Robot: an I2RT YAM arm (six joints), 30 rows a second.
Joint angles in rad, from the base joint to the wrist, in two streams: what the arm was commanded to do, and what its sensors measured. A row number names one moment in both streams.
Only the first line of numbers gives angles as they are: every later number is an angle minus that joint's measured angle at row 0.
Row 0, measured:
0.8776 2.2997 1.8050 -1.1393 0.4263 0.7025
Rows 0 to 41, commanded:
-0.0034 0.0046 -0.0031 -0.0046 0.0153 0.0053
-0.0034 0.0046 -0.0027 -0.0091 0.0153 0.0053
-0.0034 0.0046 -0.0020 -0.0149 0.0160 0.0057
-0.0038 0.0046 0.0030 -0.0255 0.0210 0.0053
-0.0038 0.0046 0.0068 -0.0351 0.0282 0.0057
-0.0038 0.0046 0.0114 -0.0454 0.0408 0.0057
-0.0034 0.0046 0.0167 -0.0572 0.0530 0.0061
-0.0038 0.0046 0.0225 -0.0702 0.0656 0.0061
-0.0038 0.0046 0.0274 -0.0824 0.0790 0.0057
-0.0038 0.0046 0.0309 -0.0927 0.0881 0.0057
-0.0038 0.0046 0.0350 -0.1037 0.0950 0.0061
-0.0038 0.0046 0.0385 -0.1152 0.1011 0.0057
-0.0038 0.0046 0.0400 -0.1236 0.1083 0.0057
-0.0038 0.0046 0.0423 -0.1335 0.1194 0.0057
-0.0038 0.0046 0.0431 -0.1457 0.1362 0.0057
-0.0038 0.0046 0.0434 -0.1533 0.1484 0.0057
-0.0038 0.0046 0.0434 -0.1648 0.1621 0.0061
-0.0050 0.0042 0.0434 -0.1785 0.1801 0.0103
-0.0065 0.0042 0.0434 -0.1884 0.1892 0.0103
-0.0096 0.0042 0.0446 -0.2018 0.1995 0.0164
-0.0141 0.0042 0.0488 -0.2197 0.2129 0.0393
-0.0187 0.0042 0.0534 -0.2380 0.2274 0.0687
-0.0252 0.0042 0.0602 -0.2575 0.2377 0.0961
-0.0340 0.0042 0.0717 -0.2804 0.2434 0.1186
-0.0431 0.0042 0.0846 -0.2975 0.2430 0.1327
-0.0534 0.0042 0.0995 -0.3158 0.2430 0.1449
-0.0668 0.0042 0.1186 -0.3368 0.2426 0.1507
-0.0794 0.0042 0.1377 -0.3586 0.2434 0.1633
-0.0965 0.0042 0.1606 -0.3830 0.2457 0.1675
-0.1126 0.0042 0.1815 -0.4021 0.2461 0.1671
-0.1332 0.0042 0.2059 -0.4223 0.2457 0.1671
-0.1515 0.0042 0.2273 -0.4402 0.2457 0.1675
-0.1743 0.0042 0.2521 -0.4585 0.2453 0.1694
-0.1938 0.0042 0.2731 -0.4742 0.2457 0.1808
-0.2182 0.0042 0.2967 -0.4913 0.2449 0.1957
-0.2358 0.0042 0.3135 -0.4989 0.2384 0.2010
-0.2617 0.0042 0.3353 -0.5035 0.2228 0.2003
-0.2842 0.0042 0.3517 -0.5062 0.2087 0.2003
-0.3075 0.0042 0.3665 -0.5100 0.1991 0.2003
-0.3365 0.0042 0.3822 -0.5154 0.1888 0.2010
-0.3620 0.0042 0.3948 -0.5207 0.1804 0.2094
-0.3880 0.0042 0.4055 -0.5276 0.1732 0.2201
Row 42, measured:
-0.3319 0.0000 0.3570 -0.5127 0.1816 0.1850
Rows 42 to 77, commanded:
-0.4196 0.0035 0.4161 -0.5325 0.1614 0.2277
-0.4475 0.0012 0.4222 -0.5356 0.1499 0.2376
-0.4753 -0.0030 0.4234 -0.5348 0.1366 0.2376
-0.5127 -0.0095 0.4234 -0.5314 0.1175 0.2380
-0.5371 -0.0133 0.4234 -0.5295 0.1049 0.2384
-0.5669 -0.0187 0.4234 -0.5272 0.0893 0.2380
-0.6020 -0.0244 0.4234 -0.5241 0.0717 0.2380
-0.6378 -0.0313 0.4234 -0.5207 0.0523 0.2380
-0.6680 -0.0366 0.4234 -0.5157 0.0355 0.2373
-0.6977 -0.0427 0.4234 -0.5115 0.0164 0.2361
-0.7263 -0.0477 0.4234 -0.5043 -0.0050 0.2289
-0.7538 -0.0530 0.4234 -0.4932 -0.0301 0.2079
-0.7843 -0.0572 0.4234 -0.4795 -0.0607 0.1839
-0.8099 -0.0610 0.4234 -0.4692 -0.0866 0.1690
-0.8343 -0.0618 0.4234 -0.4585 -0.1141 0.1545
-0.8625 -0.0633 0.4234 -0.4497 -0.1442 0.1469
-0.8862 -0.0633 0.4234 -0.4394 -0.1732 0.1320
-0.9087 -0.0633 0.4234 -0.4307 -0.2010 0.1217
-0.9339 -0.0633 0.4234 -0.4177 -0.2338 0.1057
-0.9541 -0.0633 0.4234 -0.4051 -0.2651 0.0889
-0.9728 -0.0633 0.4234 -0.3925 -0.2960 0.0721
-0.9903 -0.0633 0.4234 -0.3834 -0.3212 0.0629
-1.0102 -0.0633 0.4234 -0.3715 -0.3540 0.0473
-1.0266 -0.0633 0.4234 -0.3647 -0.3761 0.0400
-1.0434 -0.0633 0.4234 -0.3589 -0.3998 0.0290
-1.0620 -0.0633 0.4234 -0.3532 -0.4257 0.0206
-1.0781 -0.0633 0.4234 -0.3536 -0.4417 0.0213
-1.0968 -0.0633 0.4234 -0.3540 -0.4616 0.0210
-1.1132 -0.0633 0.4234 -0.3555 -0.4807 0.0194
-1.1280 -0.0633 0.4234 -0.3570 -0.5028 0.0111
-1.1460 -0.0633 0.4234 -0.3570 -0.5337 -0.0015
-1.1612 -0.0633 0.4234 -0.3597 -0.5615 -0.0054
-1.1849 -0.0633 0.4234 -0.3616 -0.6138 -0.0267
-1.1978 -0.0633 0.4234 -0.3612 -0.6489 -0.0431
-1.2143 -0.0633 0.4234 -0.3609 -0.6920 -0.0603
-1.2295 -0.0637 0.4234 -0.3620 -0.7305 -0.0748
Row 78, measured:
-1.1914 -0.0065 0.3944 -0.3639 -0.5692 -0.0092
